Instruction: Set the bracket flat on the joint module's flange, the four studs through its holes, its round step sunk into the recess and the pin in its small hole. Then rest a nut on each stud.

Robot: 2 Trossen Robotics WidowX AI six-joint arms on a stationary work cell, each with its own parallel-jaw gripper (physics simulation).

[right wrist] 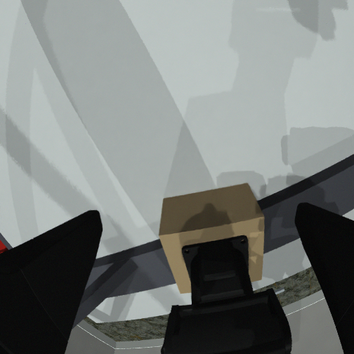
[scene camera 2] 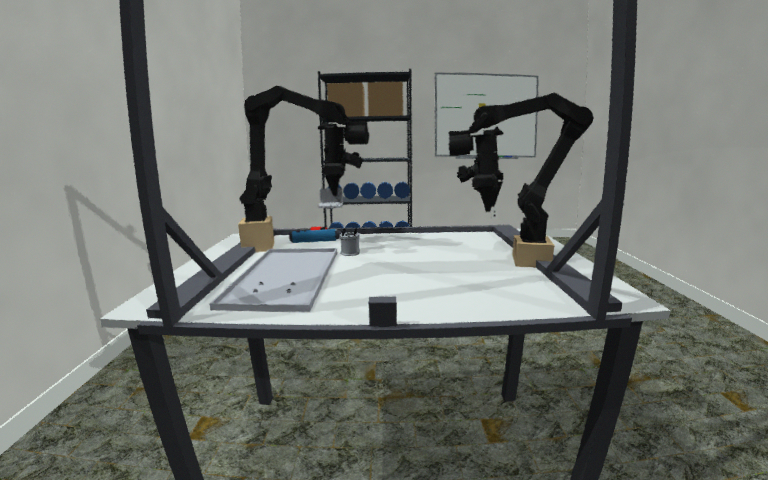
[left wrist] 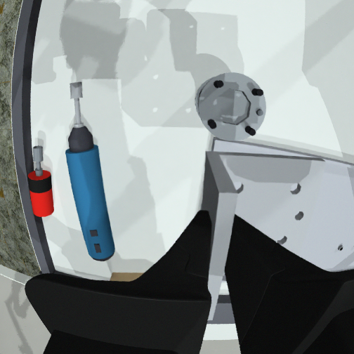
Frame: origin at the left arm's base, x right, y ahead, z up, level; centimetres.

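Where they show: left gripper, fingertip midpoint: (scene camera 2: 334,195); right gripper, fingertip midpoint: (scene camera 2: 490,209); left arm's base at its link origin: (scene camera 2: 255,219); right arm's base at its link origin: (scene camera 2: 533,239).
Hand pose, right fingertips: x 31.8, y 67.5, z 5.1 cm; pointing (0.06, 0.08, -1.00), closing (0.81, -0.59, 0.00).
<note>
Things, the pixels of their top centre, and the offset from my right fingertips. "pt": a spot on its surface instead.
- joint module at its top centre: (scene camera 2: 349,229) dx -17.9, dy -37.7, dz -7.6 cm
- tray at its top centre: (scene camera 2: 284,270) dx -1.3, dy -57.1, dz -13.4 cm
- blue screwdriver at its top centre: (scene camera 2: 323,228) dx -35.1, dy -45.0, dz -10.5 cm
- red tool at a spot on its surface: (scene camera 2: 317,228) pt dx -42.4, dy -46.8, dz -11.9 cm
- black block at its top centre: (scene camera 2: 382,298) dx +31.1, dy -37.8, dz -9.3 cm
The grey bracket (scene camera 2: 330,197) (left wrist: 265,205) is held in my left gripper (scene camera 2: 334,193) (left wrist: 213,219), which is shut on its upright wall. Its holed plate faces the left wrist camera. The bracket hangs above the table, higher than the joint module (scene camera 2: 350,244) and a little left of it in the scene view. The flange (left wrist: 231,77) shows uncovered, with four dark studs, a recess and a small pin (left wrist: 259,112). Several nuts (scene camera 2: 292,283) (left wrist: 341,247) lie on the tray (scene camera 2: 300,260). My right gripper (scene camera 2: 488,209) (right wrist: 201,218) is open and empty, high above the table.
A blue screwdriver (scene camera 2: 314,235) (left wrist: 89,195) and a red tool (scene camera 2: 317,228) (left wrist: 41,197) lie behind and left of the joint module. A black block (scene camera 2: 382,311) stands at the front edge. Dark frame posts (scene camera 2: 148,169) (scene camera 2: 616,169) rise at both sides.
</note>
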